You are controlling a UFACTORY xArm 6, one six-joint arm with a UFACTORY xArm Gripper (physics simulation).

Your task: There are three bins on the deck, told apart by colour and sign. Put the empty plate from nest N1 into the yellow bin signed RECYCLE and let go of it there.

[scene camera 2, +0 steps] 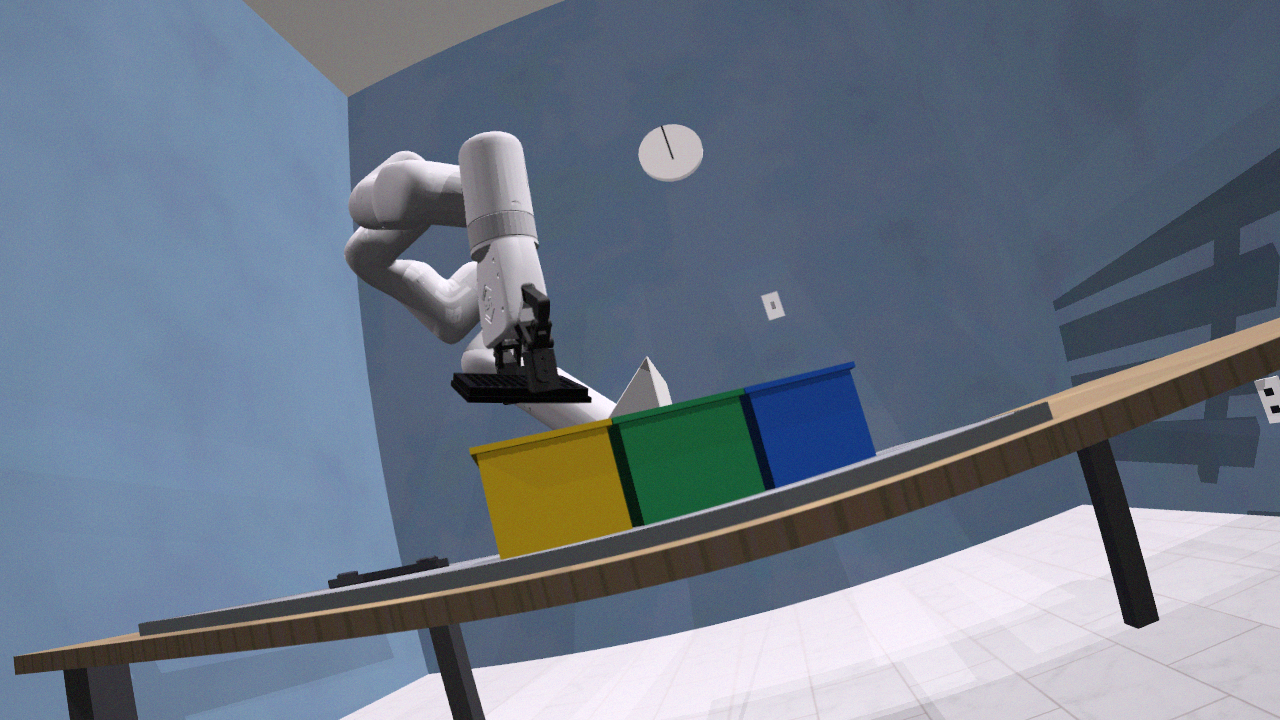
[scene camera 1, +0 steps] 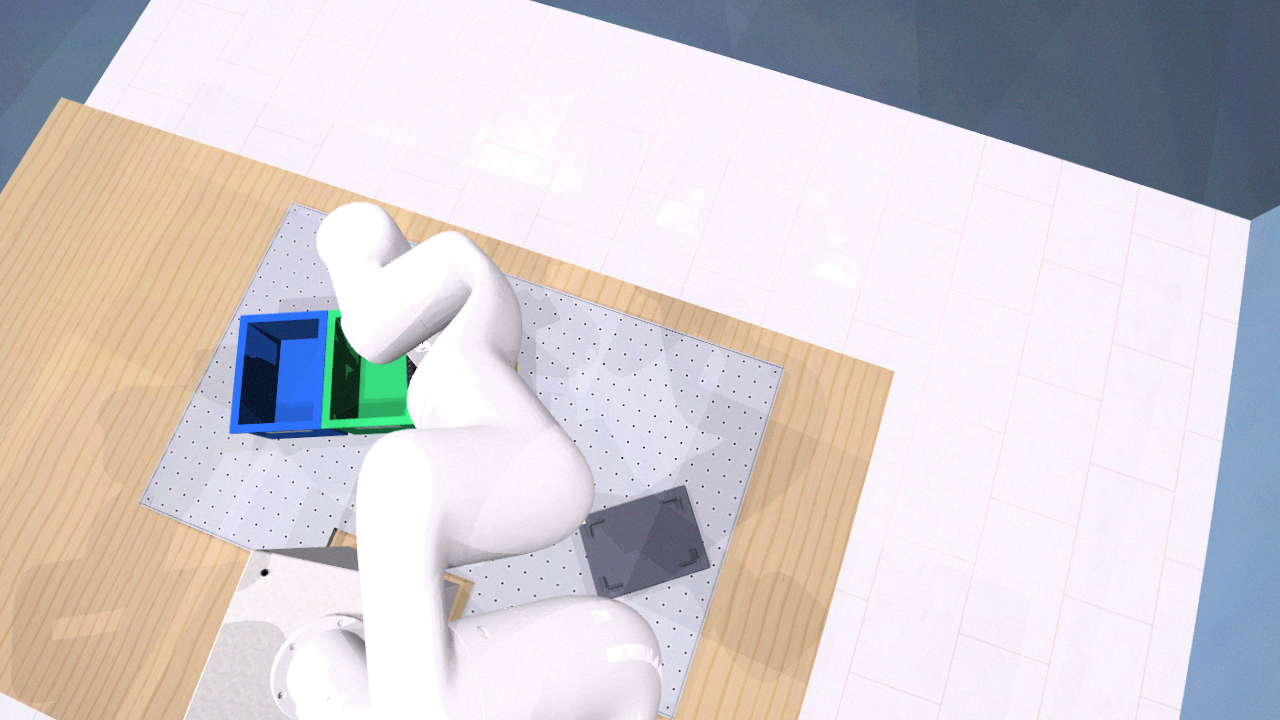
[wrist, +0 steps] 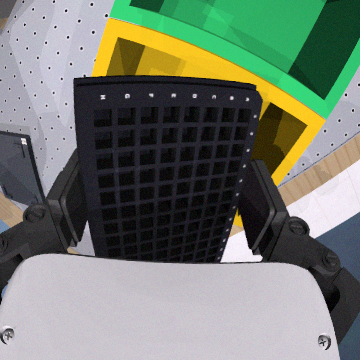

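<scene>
The black plate point(scene camera 2: 478, 390) point(wrist: 172, 90), a grid of square wells, is held level between the two fingers of my gripper point(scene camera 2: 526, 368) point(wrist: 167, 174), which is shut on its sides. The plate hangs above the rim of the yellow bin point(scene camera 2: 554, 492) point(wrist: 150, 37). In the wrist view it covers much of that bin's opening, with parts of the rim and inside showing around it. In scene camera 1 my arm hides the plate and almost all of the yellow bin. The RECYCLE sign does not show. The dark nest point(scene camera 1: 644, 541) point(scene camera 2: 389, 574) point(wrist: 17, 172) holds no plate.
The green bin point(scene camera 1: 329, 367) point(scene camera 2: 689, 456) point(wrist: 215, 50) stands directly beside the yellow one, and the blue bin point(scene camera 1: 324, 376) point(scene camera 2: 810, 429) beyond it. All stand on the perforated grey deck point(scene camera 1: 626, 358) on a wooden table point(scene camera 1: 89, 268). My arm point(scene camera 1: 483, 483) crosses above the deck.
</scene>
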